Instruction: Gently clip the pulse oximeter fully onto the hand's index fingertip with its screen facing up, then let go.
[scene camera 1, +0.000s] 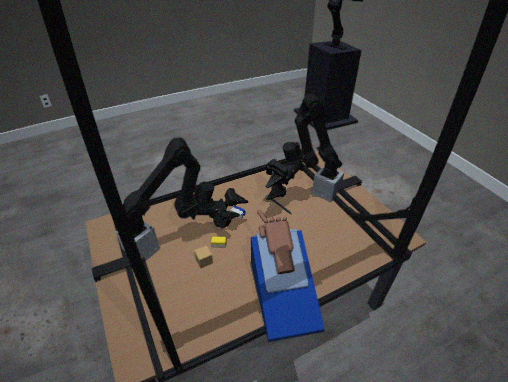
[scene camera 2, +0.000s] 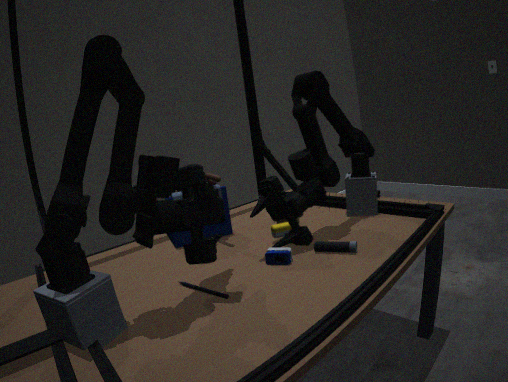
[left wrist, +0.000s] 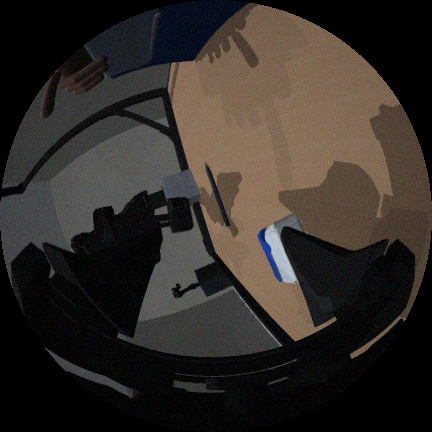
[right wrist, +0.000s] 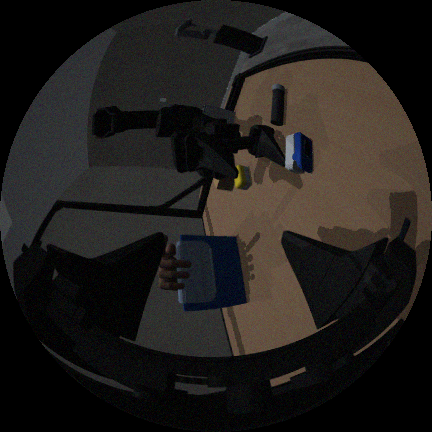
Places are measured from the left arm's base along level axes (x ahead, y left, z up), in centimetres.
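Where they show: left gripper, fingertip midpoint: (scene camera 1: 243, 208) (scene camera 2: 261, 233) (left wrist: 223, 232) (right wrist: 265, 168); right gripper, fingertip midpoint: (scene camera 1: 266, 193) (left wrist: 136, 207) (right wrist: 224, 238); left arm's base at its link origin: (scene camera 1: 134, 229) (scene camera 2: 360, 175); right arm's base at its link origin: (scene camera 1: 329, 173) (scene camera 2: 71, 282) (left wrist: 165, 196).
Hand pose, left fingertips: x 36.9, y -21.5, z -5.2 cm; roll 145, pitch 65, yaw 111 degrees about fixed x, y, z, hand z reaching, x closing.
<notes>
Each offset is from my left fingertips to the top centre of the thing. "*": to the spot under its first point.
The pulse oximeter @[dx +1.0, dy +3.8, dz -3.6 cm] (scene camera 1: 238, 211) (scene camera 2: 278, 256) (left wrist: 278, 255) (right wrist: 299, 152) is white and blue and lies on its side on the table, its dark screen facing sideways toward scene camera 2. My left gripper (scene camera 1: 242, 206) (scene camera 2: 263, 230) (left wrist: 223, 232) (right wrist: 265, 168) is open and empty, low and close to the oximeter; one finger partly covers the oximeter in the left wrist view. My right gripper (scene camera 1: 268, 193) (right wrist: 224, 238) is open and empty above the table. The brown hand @[* dx -13.5, dy -24.9, dz +11.0 cm] (scene camera 1: 278, 237) (left wrist: 80, 75) (right wrist: 172, 275) rests on a raised support; its index finger (scene camera 1: 262, 216) (left wrist: 49, 97) sticks out.
The blue ramp (scene camera 1: 292, 312) (right wrist: 230, 272) carries the pale pad @[* dx -21.9, dy -33.9, dz +2.7 cm] (scene camera 1: 286, 283) under the hand. A yellow block @[dx -16.3, dy -0.4, dz -3.5 cm] (scene camera 1: 218, 241) (scene camera 2: 281, 229) (right wrist: 242, 177) lies near a wooden cube @[dx -25.9, dy -1.2, dz -1.7 cm] (scene camera 1: 203, 256). A dark cylinder @[dx -4.9, dy +16.1, dz -4.0 cm] (scene camera 2: 335, 247) (right wrist: 277, 105) and a thin pen @[dx +16.2, dy -8.2, dz -5.8 cm] (scene camera 1: 281, 206) (scene camera 2: 204, 289) (left wrist: 218, 195) lie on the table.
</notes>
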